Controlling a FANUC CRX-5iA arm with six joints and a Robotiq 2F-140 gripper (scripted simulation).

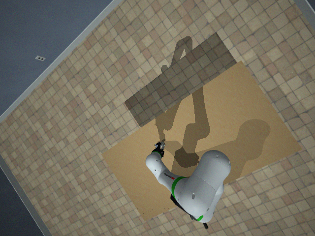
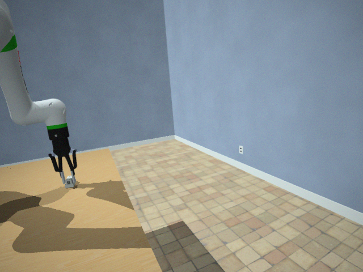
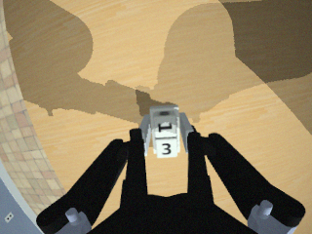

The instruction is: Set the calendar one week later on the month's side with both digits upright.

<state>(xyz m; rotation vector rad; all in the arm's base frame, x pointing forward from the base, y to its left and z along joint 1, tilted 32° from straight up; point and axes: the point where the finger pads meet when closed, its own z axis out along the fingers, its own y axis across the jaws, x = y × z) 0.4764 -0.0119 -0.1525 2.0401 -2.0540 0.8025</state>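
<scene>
My hand is 4 cm above the white tray and 2 cm to the right of it.
</scene>
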